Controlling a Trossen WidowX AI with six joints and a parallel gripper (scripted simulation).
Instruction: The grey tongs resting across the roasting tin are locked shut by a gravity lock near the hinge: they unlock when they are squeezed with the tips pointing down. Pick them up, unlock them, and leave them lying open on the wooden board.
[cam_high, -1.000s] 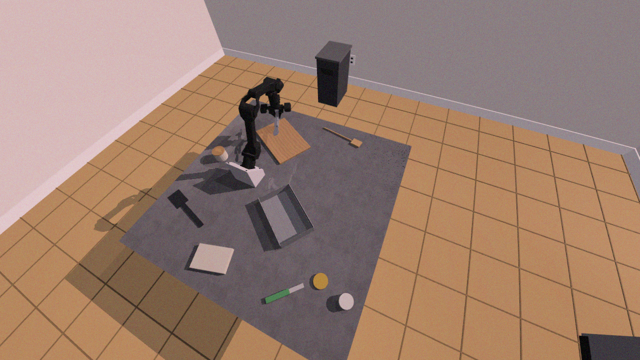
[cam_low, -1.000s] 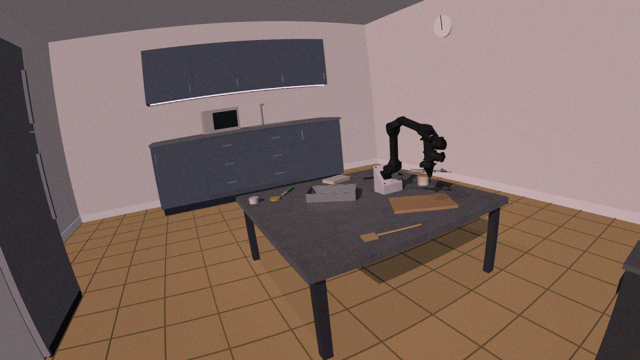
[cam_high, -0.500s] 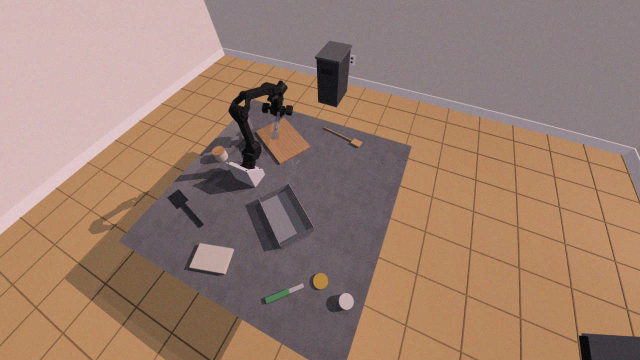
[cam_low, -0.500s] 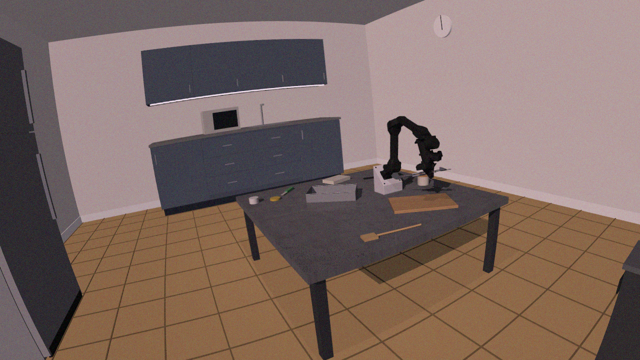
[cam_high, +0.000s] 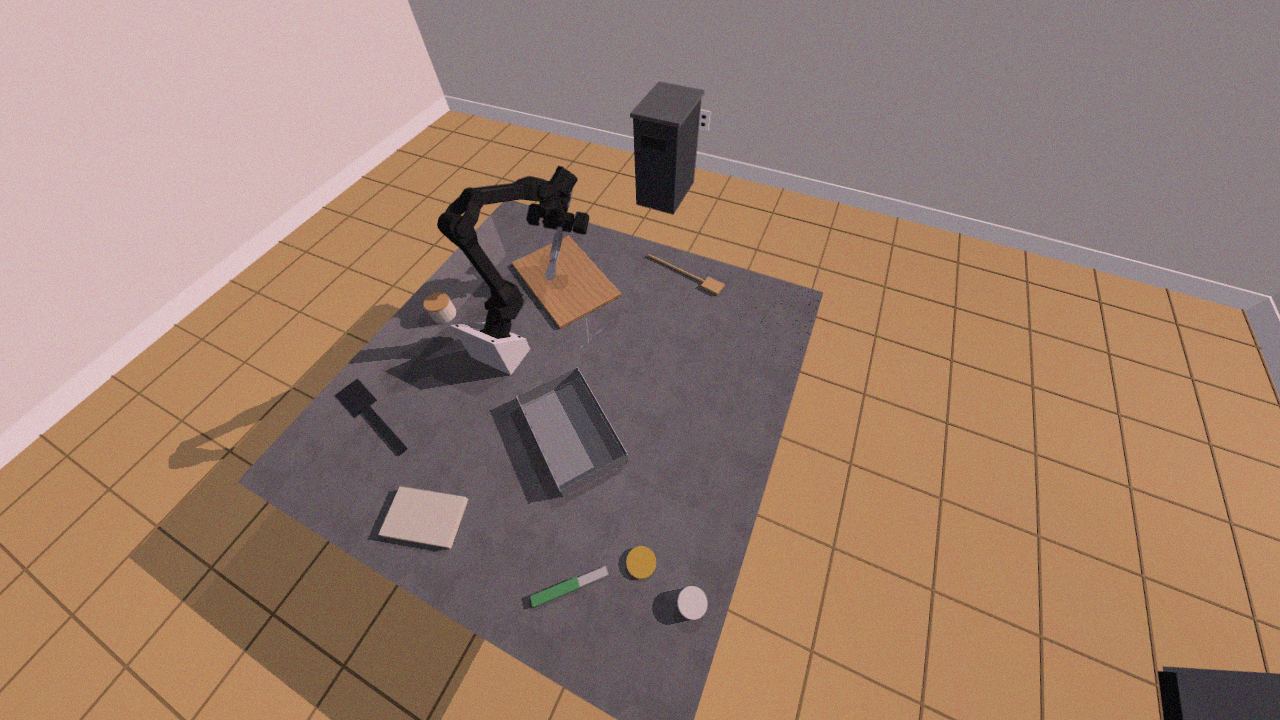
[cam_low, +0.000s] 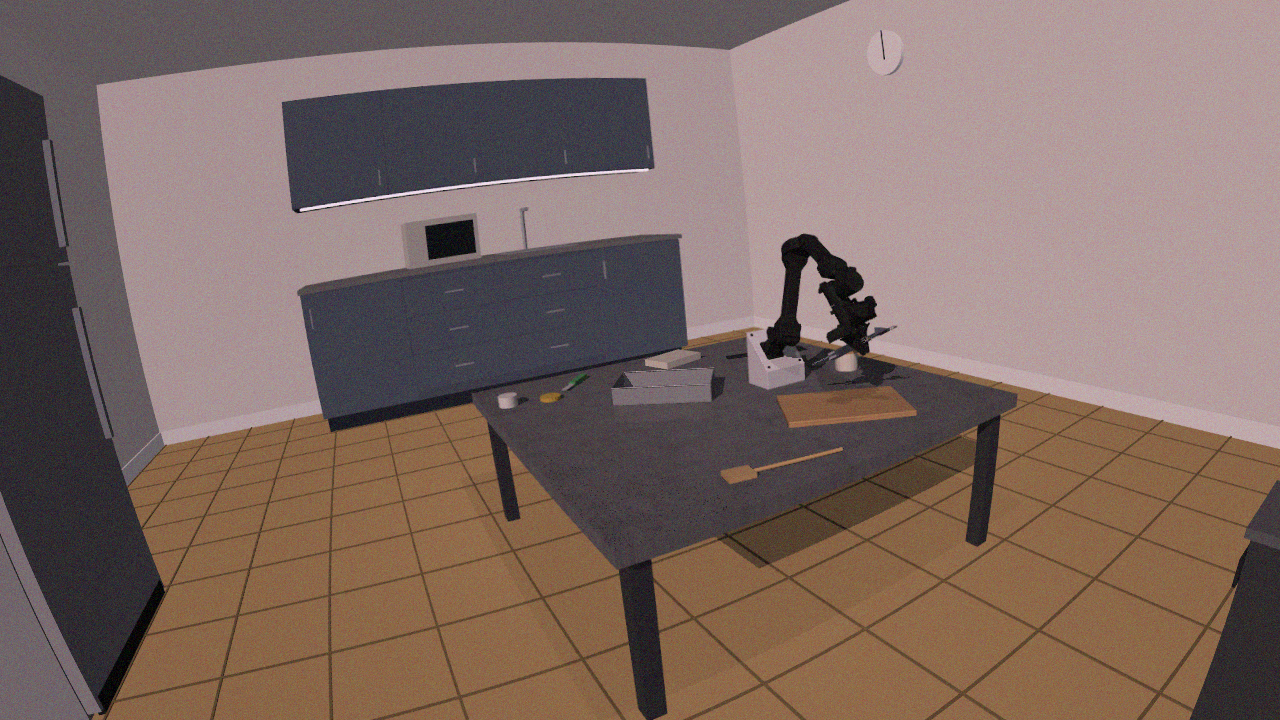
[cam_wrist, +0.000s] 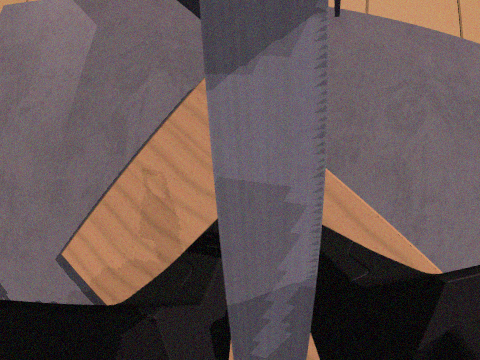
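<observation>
My gripper tip is 160 mm above the wooden board, 70 mm to the left of it and 20 mm short of it. From my gripper tip the other things lie so: wood-topped jar 370 mm to the right, 270 mm behind, 130 mm below; black spatula 760 mm to the right, 230 mm behind, 160 mm below; grey roasting tin 550 mm to the right, 340 mm ahead, 140 mm below.
</observation>
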